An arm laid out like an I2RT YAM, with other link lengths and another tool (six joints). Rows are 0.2 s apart.
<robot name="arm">
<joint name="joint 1" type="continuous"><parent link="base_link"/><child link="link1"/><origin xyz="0 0 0.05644"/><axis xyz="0 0 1"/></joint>
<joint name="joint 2" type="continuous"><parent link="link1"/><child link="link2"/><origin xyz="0.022 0.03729 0.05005"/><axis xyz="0 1 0"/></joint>
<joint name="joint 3" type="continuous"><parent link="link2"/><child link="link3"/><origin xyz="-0.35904 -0.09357 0"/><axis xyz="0 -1 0"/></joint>
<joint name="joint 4" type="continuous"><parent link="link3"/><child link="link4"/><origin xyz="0.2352 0.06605 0.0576"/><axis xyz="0 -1 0"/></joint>
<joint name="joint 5" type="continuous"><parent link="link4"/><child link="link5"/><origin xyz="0.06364 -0.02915 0.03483"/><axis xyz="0 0 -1"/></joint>
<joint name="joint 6" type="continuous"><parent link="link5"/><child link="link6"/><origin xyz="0.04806 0 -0.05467"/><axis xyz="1 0 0"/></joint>
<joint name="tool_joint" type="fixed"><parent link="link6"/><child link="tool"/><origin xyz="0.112 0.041 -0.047" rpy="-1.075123 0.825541 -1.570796"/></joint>
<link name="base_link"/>
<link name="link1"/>
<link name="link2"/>
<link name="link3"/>
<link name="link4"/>
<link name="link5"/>
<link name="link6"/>
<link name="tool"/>
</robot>
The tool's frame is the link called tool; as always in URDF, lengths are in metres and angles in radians. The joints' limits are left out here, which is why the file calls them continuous.
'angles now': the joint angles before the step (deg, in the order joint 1, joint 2, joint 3, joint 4, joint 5, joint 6). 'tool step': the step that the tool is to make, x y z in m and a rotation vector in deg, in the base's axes. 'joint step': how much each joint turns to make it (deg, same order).
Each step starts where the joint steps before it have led.
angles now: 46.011 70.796 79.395 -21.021 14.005 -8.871
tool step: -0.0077 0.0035 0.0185 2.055 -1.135 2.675
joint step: 0.025 -0.436 2.462 -0.649 -2.718 0.081
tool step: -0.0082 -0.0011 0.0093 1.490 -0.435 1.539
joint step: 0.016 -0.990 0.693 -0.394 -1.621 0.467
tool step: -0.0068 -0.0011 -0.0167 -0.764 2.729 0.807
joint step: -0.004 -0.622 -2.287 -0.984 -1.052 1.284
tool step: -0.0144 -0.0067 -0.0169 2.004 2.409 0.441
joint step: 0.008 -3.110 -5.397 1.635 -1.066 2.999
